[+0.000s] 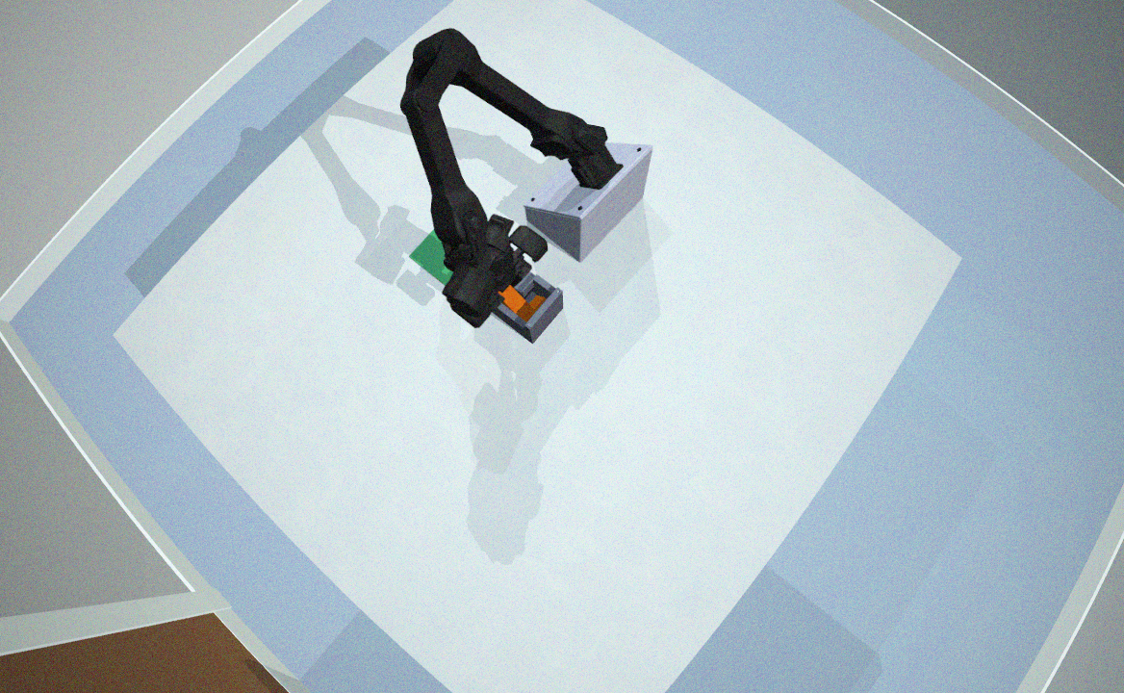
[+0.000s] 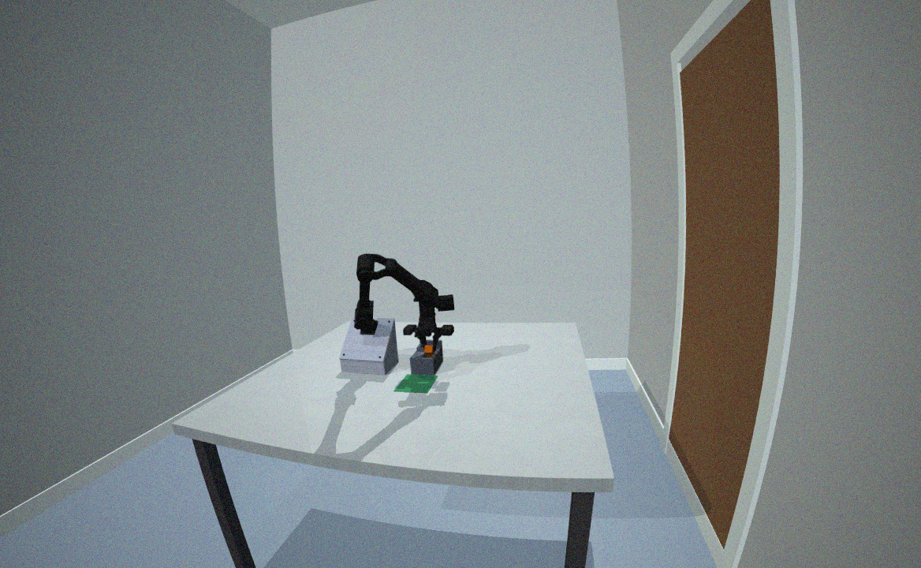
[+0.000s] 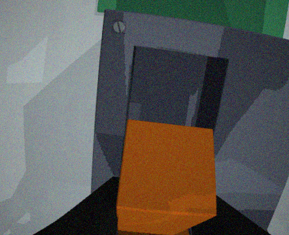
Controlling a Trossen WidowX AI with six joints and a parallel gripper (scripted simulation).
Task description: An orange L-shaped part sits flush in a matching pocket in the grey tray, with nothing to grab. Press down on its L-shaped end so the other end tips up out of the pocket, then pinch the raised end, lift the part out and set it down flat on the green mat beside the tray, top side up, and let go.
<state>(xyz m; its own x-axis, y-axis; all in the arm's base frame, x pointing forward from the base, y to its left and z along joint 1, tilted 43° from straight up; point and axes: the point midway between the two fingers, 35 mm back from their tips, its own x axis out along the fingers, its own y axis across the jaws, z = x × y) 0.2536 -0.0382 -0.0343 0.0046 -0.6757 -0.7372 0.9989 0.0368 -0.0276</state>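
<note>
Right now the green mat is 150 mm to the right of my gripper tip, 80 mm below it and 10 mm behind it. The rest, counted from my gripper tip: orange L-shaped part (30 mm to the left, 30 mm below, 20 mm behind).
</note>
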